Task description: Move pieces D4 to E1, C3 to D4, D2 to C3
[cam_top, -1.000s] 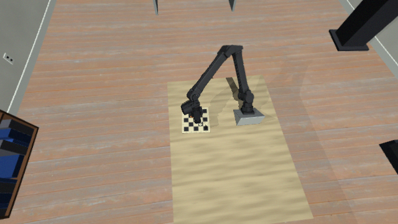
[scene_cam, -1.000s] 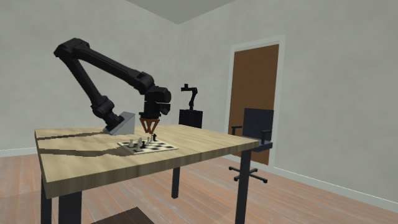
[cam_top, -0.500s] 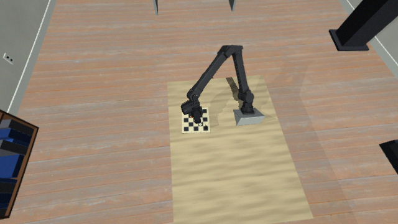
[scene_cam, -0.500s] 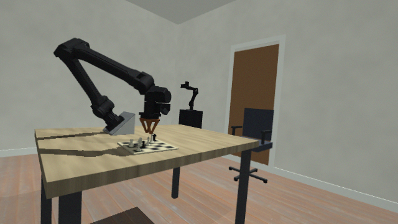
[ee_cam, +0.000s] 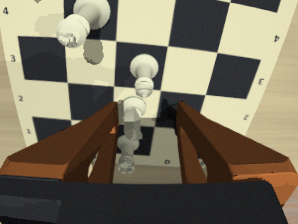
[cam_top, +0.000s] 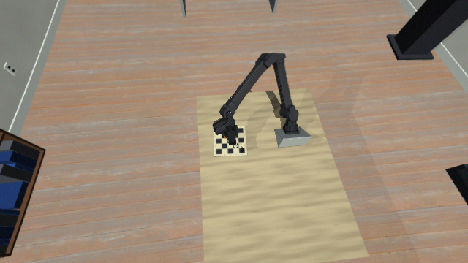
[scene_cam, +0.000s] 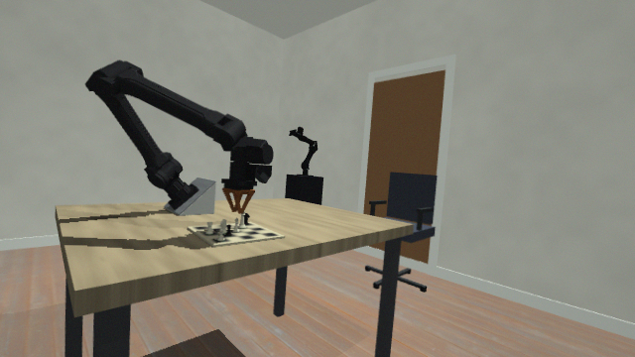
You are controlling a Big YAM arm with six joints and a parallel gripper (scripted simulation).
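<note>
Right now the small chessboard is 10 mm behind my hand and 70 mm below it. Also, from my hand: black pawn 30 mm ahead, 40 mm to the right, 50 mm below.
</note>
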